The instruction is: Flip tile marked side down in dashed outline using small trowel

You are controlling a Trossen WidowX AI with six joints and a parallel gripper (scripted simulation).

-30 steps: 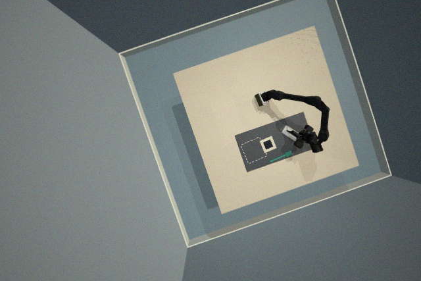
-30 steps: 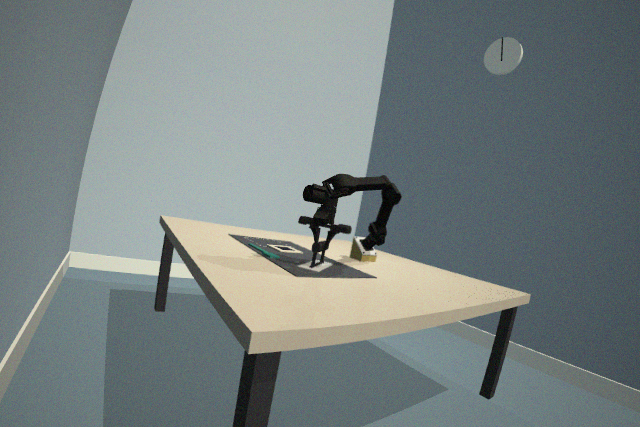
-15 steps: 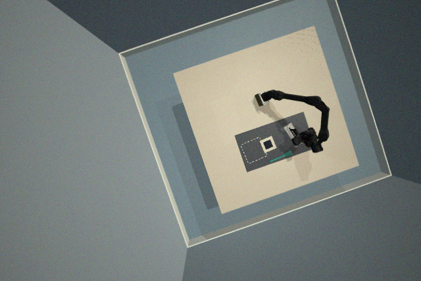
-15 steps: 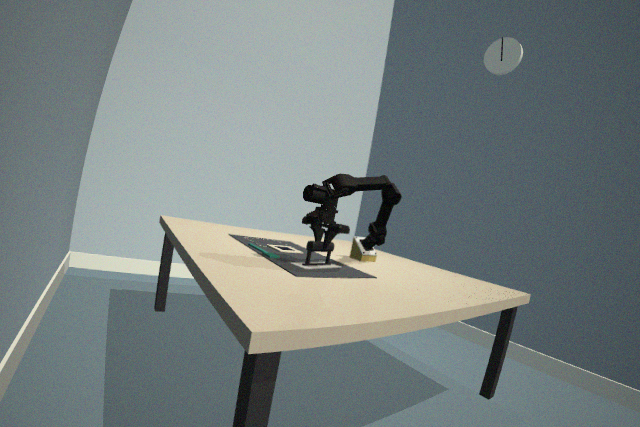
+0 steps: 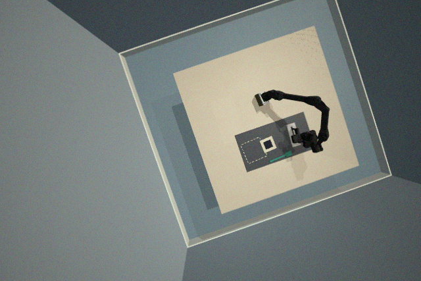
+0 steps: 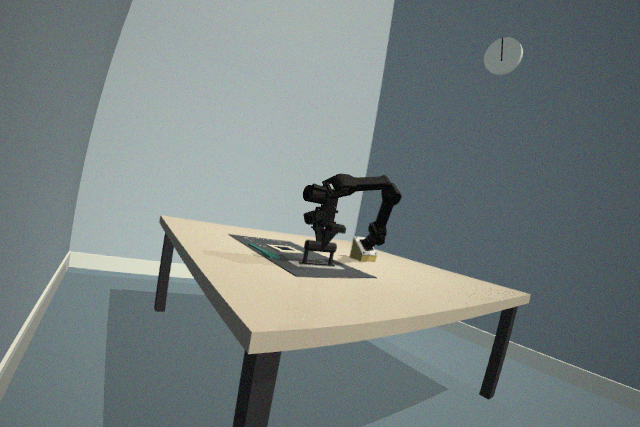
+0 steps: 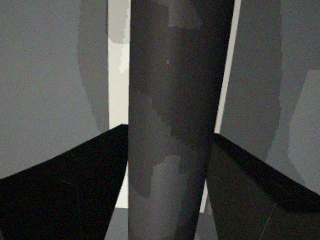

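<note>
My gripper tip is now 30 mm above the small trowel and 20 mm short of it. Also, from my gripper tip: dark mat 170 mm to the right, 80 mm below, 20 mm behind; then tile 240 mm to the right, 60 mm below, 40 mm behind; then thin teal tool 170 mm to the right, 120 mm ahead, 60 mm below.
</note>
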